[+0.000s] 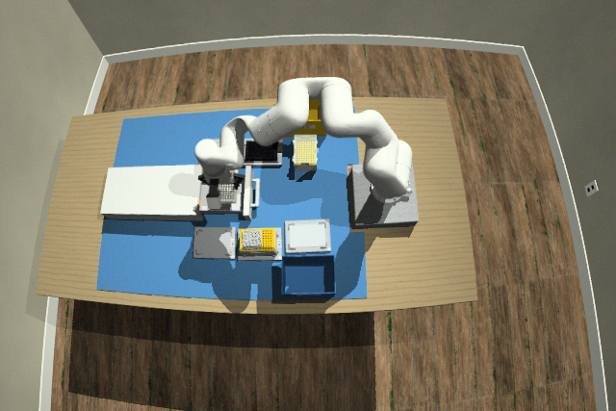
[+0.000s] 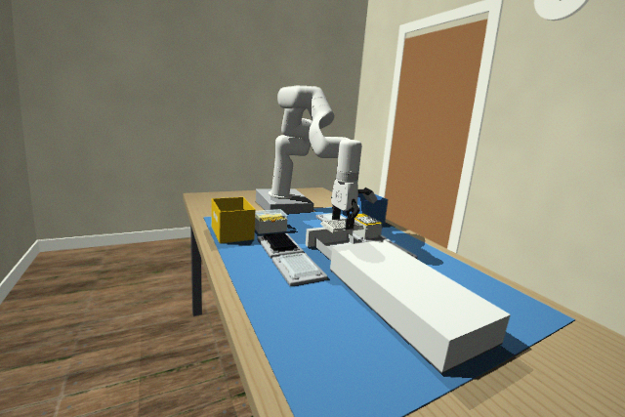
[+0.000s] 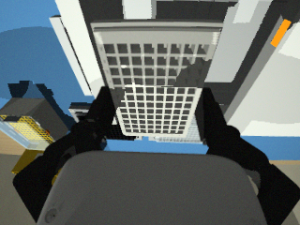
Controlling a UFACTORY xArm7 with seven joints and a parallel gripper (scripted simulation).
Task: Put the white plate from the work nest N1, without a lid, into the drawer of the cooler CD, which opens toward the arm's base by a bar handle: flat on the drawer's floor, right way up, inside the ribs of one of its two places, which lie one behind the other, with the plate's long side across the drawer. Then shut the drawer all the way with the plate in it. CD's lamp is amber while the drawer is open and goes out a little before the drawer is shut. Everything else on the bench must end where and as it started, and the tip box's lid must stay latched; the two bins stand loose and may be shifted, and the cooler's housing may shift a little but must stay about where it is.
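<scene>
Now: hand 3 cm short of the drawer and 9 cm above it. Round my hand: grey nest (3 cm ahead, 19 cm to the left, 11 cm below); white plate (1 cm below); yellow tip box (15 cm behind, 16 cm to the left, 6 cm below).
</scene>
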